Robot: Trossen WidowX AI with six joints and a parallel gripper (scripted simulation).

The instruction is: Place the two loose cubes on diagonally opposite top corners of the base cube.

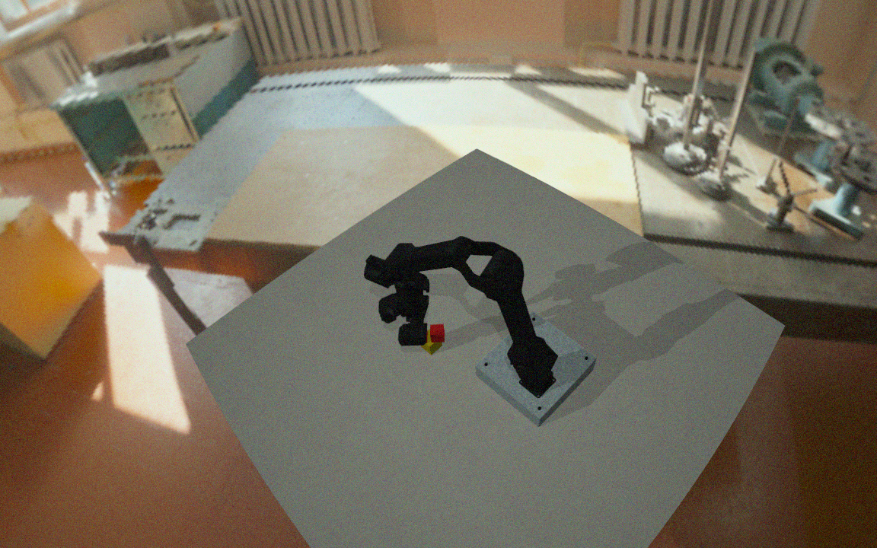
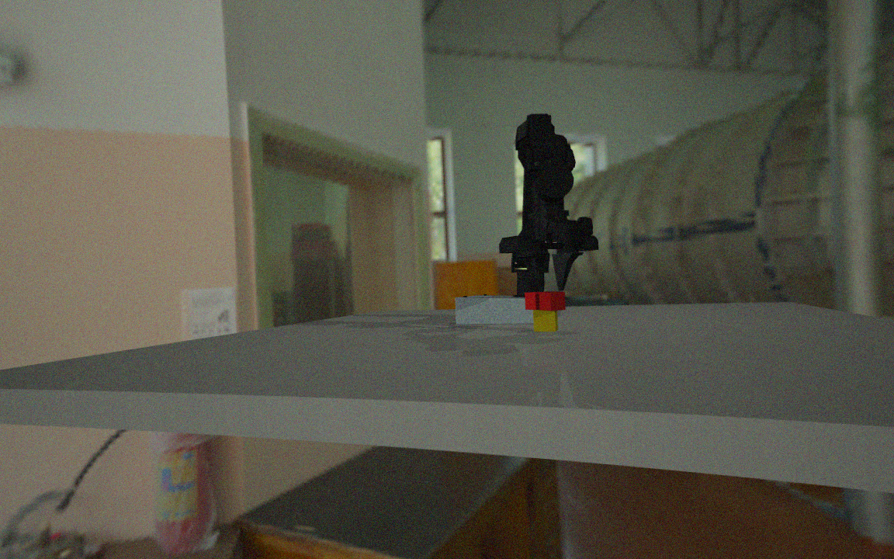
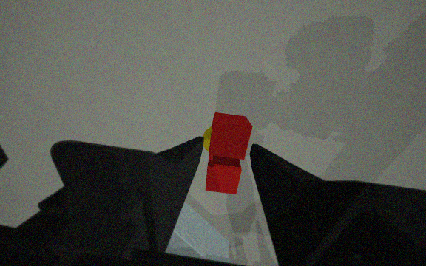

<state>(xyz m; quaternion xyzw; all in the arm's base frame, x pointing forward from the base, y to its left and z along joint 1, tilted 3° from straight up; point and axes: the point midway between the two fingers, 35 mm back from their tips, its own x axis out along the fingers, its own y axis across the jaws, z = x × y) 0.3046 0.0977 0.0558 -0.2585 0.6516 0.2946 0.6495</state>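
Right now my gripper tip is 1 cm past the yellow base cube, 2 cm to the left of it and 5 cm above it.
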